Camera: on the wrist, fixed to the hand. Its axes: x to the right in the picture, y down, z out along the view.
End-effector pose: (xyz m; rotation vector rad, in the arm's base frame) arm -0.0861 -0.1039 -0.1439 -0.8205 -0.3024 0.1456
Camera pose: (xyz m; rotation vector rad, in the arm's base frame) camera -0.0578 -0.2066 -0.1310 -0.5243 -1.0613 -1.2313
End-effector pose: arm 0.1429 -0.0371 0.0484 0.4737 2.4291 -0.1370
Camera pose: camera 0.0682 -0.0937 0.1005 -1.4210 2.0214 -0.5920
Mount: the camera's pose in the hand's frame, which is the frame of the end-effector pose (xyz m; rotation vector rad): 0.0045 -0.0791 -0.0723 -0.1346 -0.2104 -1.5263
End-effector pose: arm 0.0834 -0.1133 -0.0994 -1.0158 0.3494 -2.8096
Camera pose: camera 0.0298 -0.0256 -0.1299 0.9573 0.2292 1.5596
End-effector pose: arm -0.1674 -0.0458 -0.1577 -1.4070 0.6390 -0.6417
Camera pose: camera -0.2197 -0.1025 -0.0832 -1.9111 -0.7370 -1.5856
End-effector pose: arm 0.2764 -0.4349 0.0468 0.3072 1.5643 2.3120
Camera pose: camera 0.2583 -0.4680 -0.0536 -0.5147 0.8836 1.0756
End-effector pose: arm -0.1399 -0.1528 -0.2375 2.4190 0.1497 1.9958
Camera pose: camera -0.2156 -0.0780 -0.2241 1.4058 1.2787 0.9324
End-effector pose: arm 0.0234 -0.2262 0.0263 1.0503 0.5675 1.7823
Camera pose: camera 0.0005 -0.1825 -0.0690 0.3897 0.7737 0.3446
